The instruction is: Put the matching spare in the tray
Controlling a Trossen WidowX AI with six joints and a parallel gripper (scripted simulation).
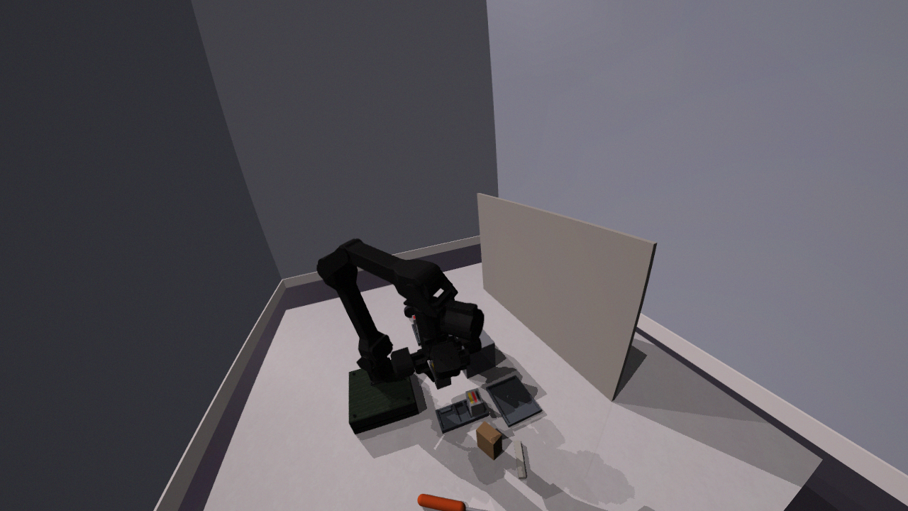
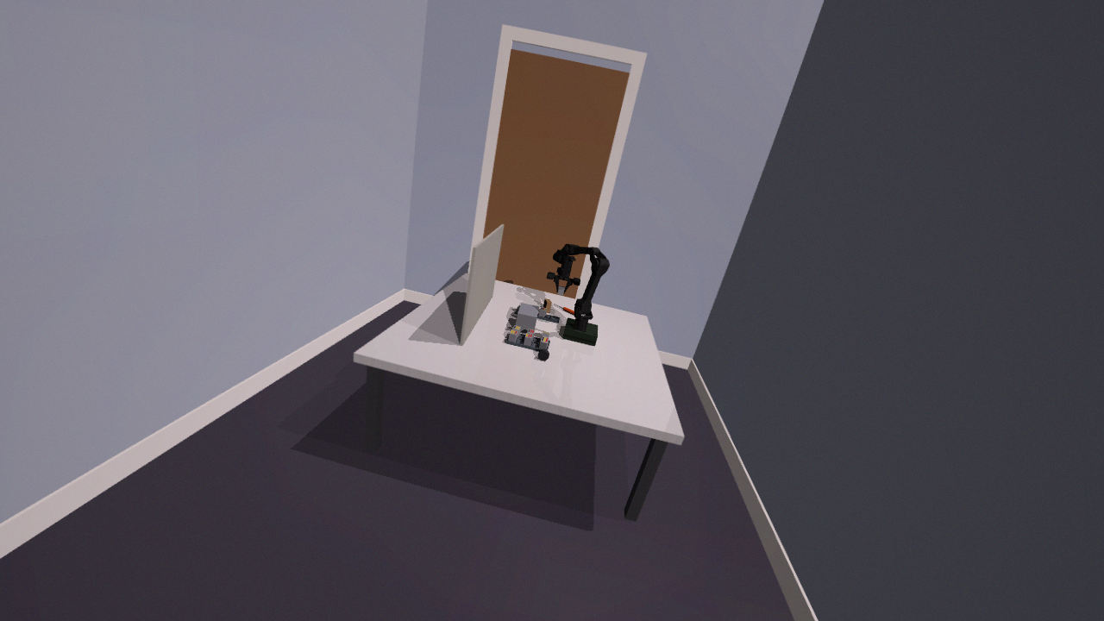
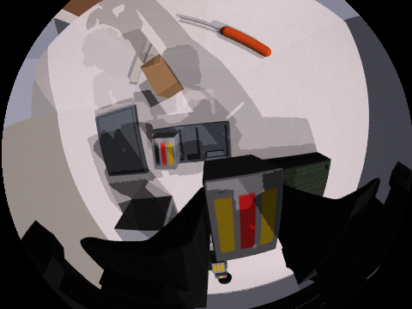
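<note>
My gripper tip is 180 mm short of the grey-blue tray and 160 mm above it. Round my gripper tip: brown box 130 mm below, 100 mm to the right, 70 mm ahead; tall beige panel 380 mm ahead, 230 mm to the left, 60 mm above; grey mounted unit 210 mm to the left, 130 mm ahead, 120 mm below.
</note>
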